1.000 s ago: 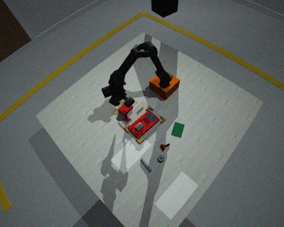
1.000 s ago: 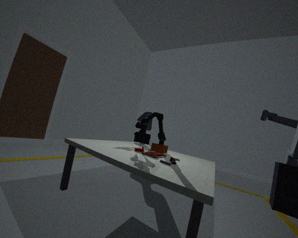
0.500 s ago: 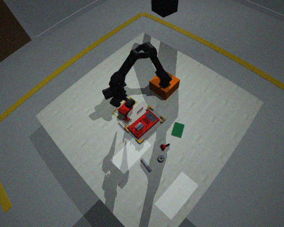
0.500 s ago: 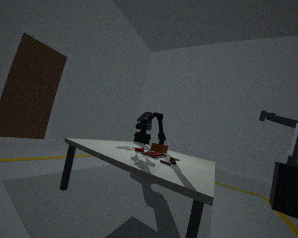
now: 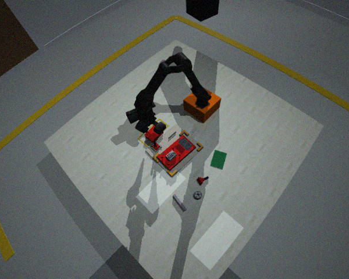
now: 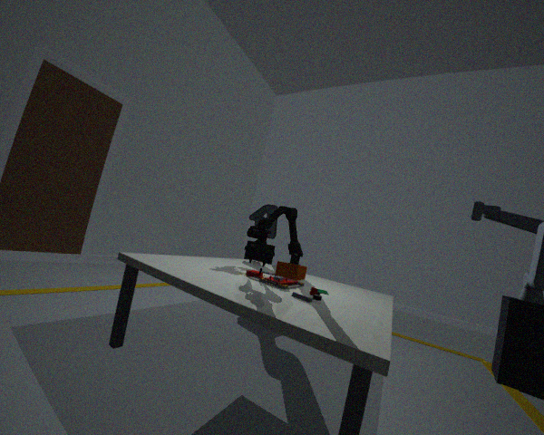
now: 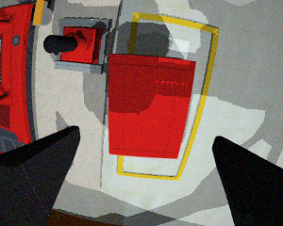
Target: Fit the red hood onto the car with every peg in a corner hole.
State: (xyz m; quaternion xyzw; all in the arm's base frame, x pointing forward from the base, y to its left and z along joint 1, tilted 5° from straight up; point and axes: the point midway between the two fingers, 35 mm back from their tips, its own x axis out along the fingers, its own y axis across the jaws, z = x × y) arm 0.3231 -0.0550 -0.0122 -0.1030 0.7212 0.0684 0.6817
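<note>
Right now my gripper tip is 50 mm above the red hood. The rest, counted from my gripper tip: grey bar: 120 mm ahead, 420 mm to the left, 60 mm below; then grey engine block: 190 mm to the left, 40 mm below; then green card: 200 mm behind, 360 mm to the left, 70 mm below.
</note>
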